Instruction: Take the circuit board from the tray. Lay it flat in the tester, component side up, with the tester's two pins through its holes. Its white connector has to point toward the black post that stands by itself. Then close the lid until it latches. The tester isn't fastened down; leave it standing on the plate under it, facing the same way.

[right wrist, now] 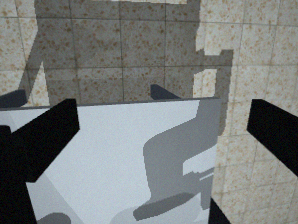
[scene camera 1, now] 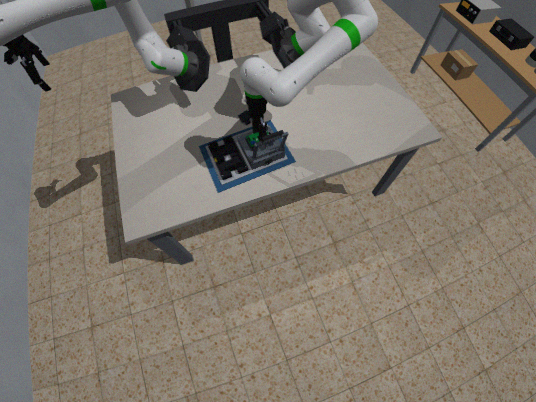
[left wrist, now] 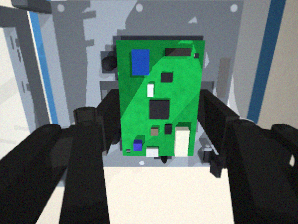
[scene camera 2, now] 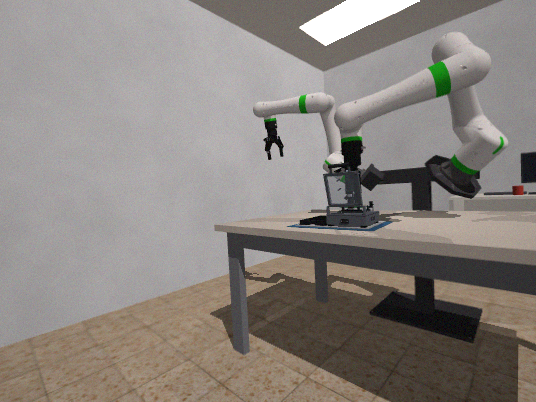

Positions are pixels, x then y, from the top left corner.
Labels:
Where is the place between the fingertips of the right gripper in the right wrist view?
163, 114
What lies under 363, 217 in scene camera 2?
A grey tester.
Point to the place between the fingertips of the right gripper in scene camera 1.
At 47, 77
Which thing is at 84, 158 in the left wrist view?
The left gripper.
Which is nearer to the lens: the grey tester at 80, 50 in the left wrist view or the green circuit board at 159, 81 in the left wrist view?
The green circuit board.

